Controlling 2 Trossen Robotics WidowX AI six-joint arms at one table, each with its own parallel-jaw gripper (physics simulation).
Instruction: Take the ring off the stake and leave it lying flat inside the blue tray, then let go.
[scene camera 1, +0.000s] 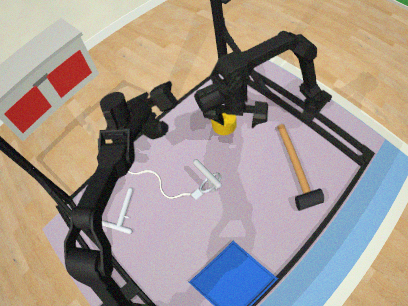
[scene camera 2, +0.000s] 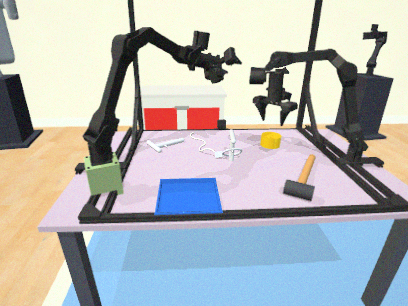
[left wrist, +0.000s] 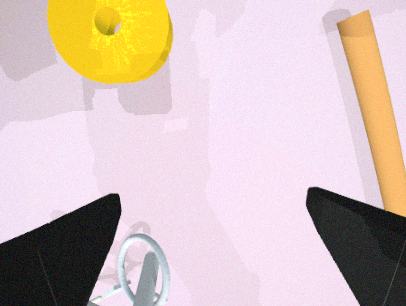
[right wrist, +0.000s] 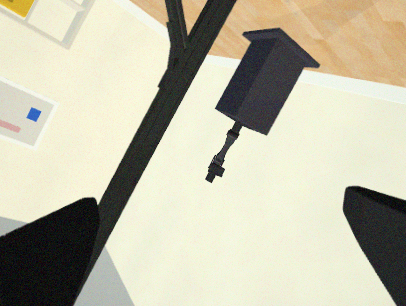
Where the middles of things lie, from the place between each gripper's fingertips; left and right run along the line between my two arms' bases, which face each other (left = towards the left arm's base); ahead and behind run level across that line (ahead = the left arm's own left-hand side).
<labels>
I see my left gripper 12 cm above the yellow cylinder (left wrist: 87, 43), 10 cm past it and 6 cm to the right of it. Also, from my left hand: blue tray (scene camera 1: 233, 269) 39 cm to the right, 25 cm ahead, 14 cm below; then hammer (scene camera 1: 309, 198) 21 cm ahead, 12 cm below, 4 cm to the left.
My right gripper is now 320 mm above the yellow cylinder, 180 mm to the right of it and 60 mm short of it. The rest, counted from my right hand: blue tray (420 mm ahead, 340 mm below, 270 mm to the right); then hammer (380 mm ahead, 320 mm below, 160 mm to the left).
</labels>
